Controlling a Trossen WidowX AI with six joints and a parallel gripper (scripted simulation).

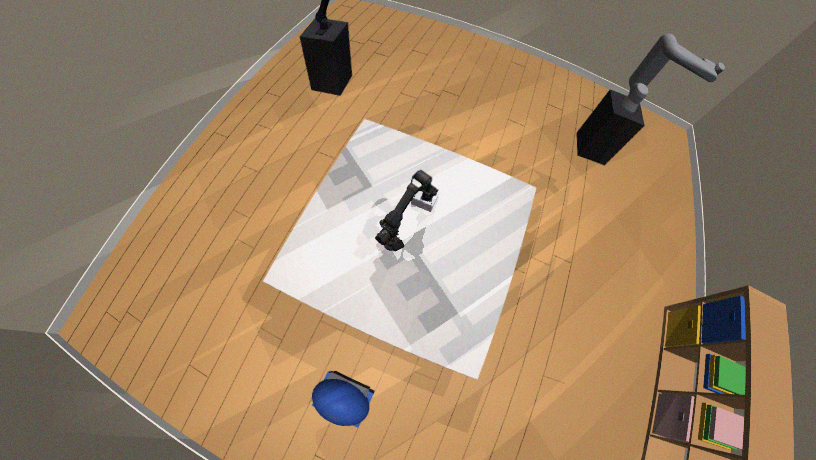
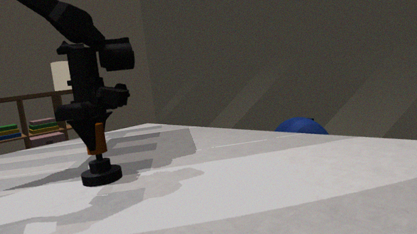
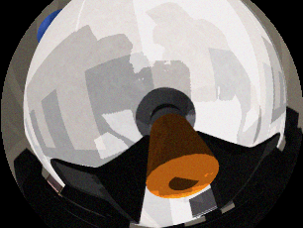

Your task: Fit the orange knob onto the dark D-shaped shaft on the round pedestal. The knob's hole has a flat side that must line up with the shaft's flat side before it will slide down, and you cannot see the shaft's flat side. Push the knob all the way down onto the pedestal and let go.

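Now: gripper tip 2 cm below the orange knob. The rest, counted from my gripper tip: dark pedestal (4 cm below).
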